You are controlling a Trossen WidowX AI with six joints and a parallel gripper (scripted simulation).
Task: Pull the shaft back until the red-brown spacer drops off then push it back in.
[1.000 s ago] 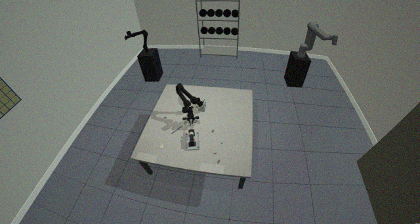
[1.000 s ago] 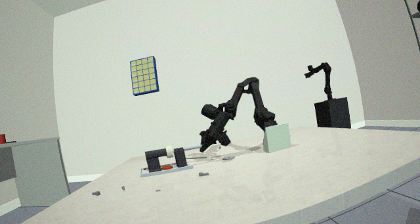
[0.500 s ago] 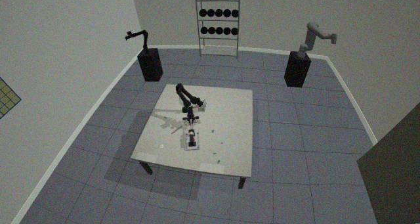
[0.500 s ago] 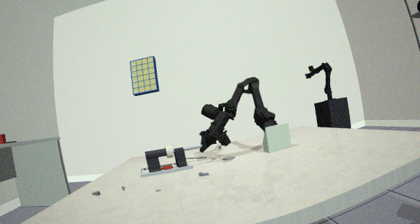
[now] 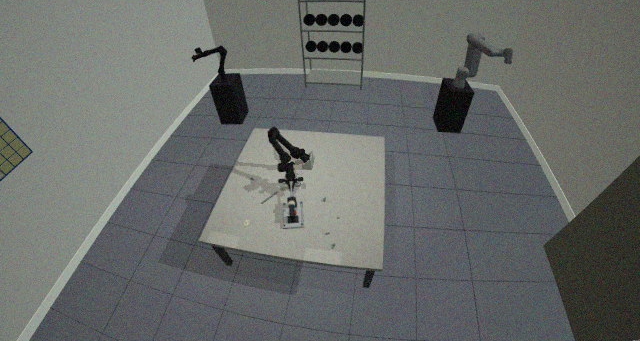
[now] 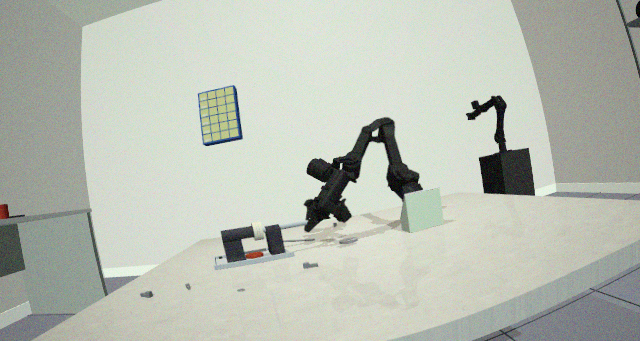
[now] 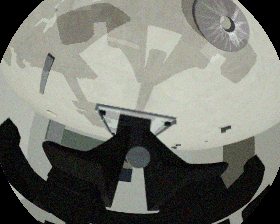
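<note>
My gripper tip is now 6 cm short of the thin grey shaft, 1 cm to the right of it and 3 cm below it. The rest, counted from my gripper tip: red-brown spacer 16 cm ahead, 3 cm to the left, 4 cm below.
</note>
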